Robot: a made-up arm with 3 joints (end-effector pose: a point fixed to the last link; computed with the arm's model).
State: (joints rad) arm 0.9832 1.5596 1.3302
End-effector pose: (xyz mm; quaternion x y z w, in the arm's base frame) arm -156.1 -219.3 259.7 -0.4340 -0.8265 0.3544 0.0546
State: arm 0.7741 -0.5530 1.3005
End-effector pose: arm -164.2 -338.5 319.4 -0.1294 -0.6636 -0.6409 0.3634
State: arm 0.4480 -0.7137 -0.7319
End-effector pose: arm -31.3 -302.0 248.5 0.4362 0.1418 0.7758 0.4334
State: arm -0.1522 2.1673 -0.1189
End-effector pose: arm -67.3 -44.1 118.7 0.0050 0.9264 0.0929 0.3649
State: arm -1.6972 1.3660 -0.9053
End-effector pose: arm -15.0 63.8 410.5 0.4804 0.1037 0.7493 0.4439
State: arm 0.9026 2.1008 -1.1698
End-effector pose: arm -5.7 -236.2 189.9 -0.5708 0.6846 -0.1044 0.4412
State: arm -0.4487 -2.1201 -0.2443
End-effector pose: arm -64.1 -67.6 72.7 -0.3536 0.6938 -0.5906 0.2117
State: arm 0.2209 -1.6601 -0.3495
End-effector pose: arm -56.6 -272.3 144.8 0.4604 -0.2828 0.8406 0.0378
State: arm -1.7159 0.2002 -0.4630
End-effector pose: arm -43.0 60.0 334.5 0.5242 -0.3052 0.7949 0.0145
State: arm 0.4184 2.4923 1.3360
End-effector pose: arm -157.2 -150.9 126.6 0.4338 0.7430 -0.5096 0.0022
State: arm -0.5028 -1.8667 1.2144
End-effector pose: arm -162.1 -34.6 59.4 0.2879 0.4453 -0.8247 0.1967
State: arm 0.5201 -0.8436 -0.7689
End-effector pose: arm -30.0 -321.1 256.0 0.4503 0.1089 0.7725 0.4343
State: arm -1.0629 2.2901 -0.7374
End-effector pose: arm -24.7 138.4 275.7 0.0485 0.6621 0.4739 0.5785
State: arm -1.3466 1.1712 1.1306
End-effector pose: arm -150.5 48.1 334.0 -0.0936 -0.5079 -0.7794 0.3548
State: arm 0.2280 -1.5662 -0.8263
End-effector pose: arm -28.7 -288.9 132.3 0.6055 -0.2953 0.7170 0.1791
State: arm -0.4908 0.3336 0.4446
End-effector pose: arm -111.5 -61.3 207.8 -0.2529 -0.4393 -0.8607 0.0465
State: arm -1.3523 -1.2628 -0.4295
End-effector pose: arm -50.7 97.3 197.4 -0.4443 0.6934 -0.5185 0.2300
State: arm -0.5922 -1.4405 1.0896
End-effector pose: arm -157.5 -47.5 81.7 0.1856 0.3309 -0.8934 0.2408
